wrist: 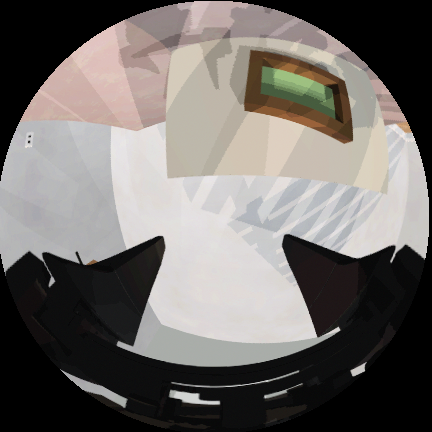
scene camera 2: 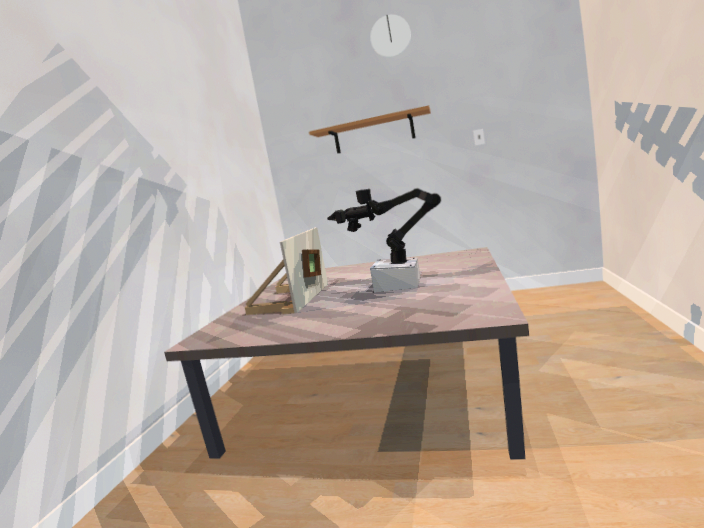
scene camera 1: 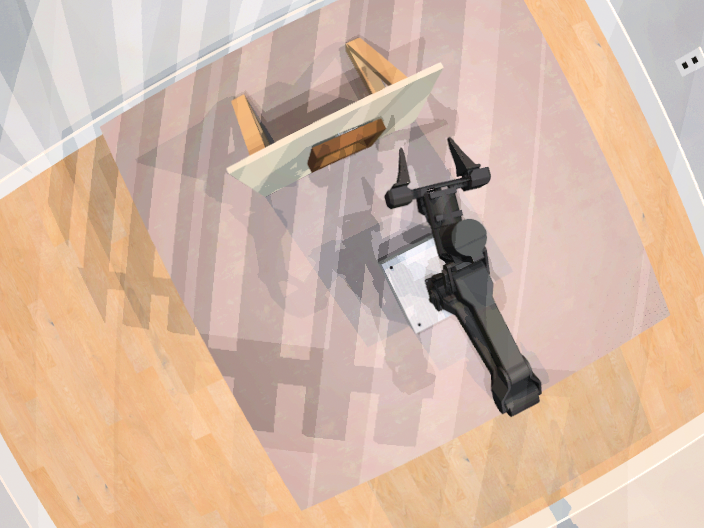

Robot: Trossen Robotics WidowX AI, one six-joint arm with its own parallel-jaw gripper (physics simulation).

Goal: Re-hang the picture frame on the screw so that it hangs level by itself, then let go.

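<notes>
The brown wooden picture frame, with a green picture inside, is against the front face of the pale upright board. In the wrist view its edges look slightly slanted against the board's top edge. The screw does not show; whether the frame hangs on it cannot be told. My gripper is open and empty. It is in front of the board and higher than its top edge, apart from the frame, towards the board's right end in scene camera 1.
Wooden struts prop the board from behind on the table. My arm stands on a pale base box in front of the board. A wall shelf and a clock are on the wall beyond the table.
</notes>
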